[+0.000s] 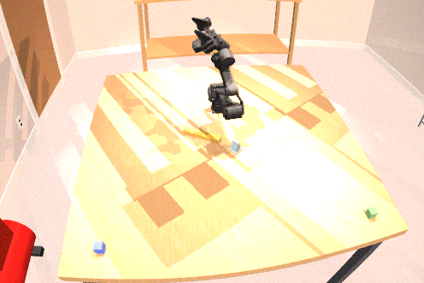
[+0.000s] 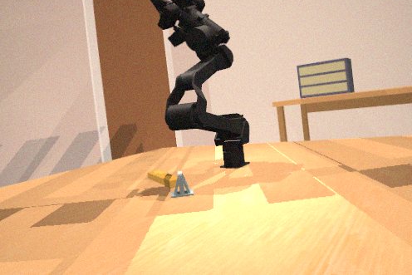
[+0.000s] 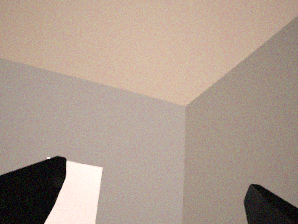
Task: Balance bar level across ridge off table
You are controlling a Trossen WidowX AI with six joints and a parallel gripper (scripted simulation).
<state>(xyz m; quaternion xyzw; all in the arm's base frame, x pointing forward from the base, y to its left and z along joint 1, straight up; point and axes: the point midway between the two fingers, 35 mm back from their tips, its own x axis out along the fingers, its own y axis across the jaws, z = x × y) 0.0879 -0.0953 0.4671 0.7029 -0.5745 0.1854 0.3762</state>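
My gripper tip is 9 cm short of the yellow bar, 2 cm to the right of it and 48 cm above it. Round my gripper tip: green cube 64 cm ahead, 62 cm to the left, 47 cm below; blue cube 64 cm ahead, 38 cm to the right, 47 cm below.
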